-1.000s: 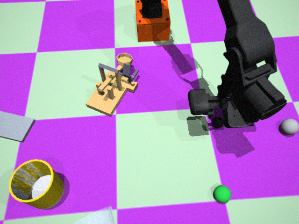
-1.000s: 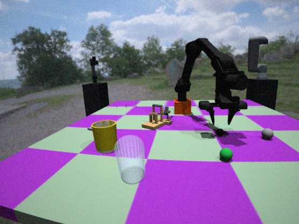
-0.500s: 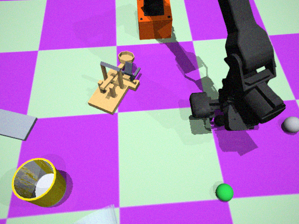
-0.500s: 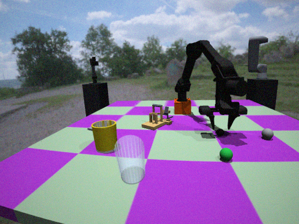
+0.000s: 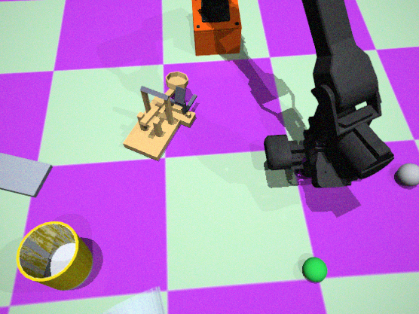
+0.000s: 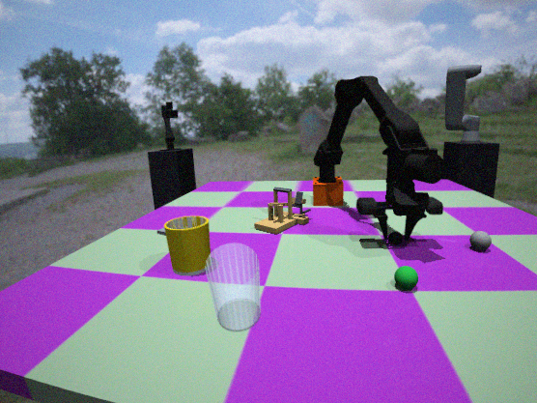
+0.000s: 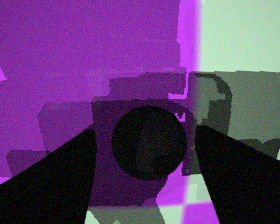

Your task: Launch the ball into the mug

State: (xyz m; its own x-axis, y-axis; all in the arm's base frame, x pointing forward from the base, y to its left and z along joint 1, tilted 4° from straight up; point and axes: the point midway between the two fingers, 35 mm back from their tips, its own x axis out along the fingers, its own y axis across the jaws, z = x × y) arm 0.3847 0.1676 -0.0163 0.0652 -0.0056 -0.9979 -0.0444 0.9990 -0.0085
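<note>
Now: the wooden catapult 15 cm behind my gripper tip, 27 cm to the right of it and 4 cm above it. Also, from my gripper tip: grey ball: 2 cm ahead, 19 cm to the left, 1 cm above; then green ball: 19 cm ahead, 2 cm to the right, 1 cm above; then black ball: 1 cm above.
</note>
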